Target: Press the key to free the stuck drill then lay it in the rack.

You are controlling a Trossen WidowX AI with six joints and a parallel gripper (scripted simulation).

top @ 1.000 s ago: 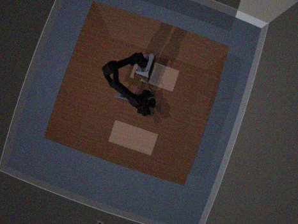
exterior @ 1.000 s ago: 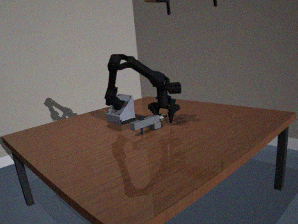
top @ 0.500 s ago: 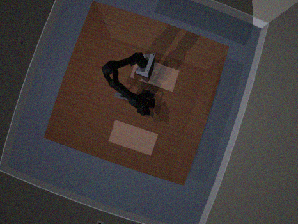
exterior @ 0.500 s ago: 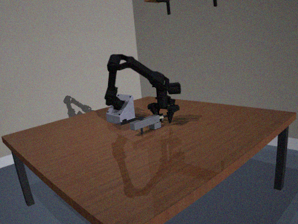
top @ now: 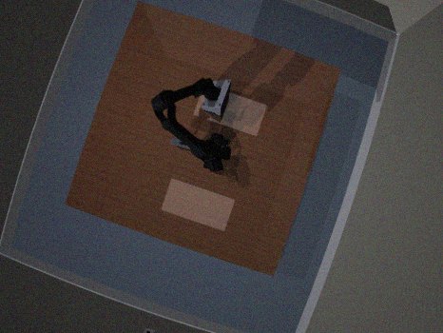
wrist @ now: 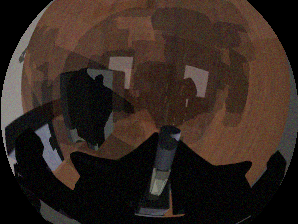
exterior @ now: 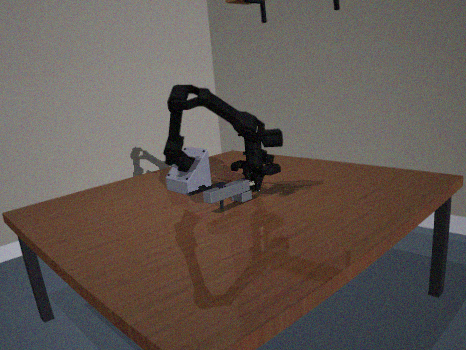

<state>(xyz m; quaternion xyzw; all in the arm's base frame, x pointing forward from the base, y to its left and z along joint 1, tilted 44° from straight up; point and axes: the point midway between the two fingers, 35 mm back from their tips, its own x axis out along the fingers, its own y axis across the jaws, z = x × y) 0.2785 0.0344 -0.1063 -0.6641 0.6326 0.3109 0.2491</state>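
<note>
Now: gripper tip 4 cm to the left of the drill and 4 cm below it. From my gripper tip the other things lie so: dark key: 17 cm to the right, 4 cm above, 2 cm ahead; then grey rack: 8 cm behind, 2 cm to the left, 1 cm above.
</note>
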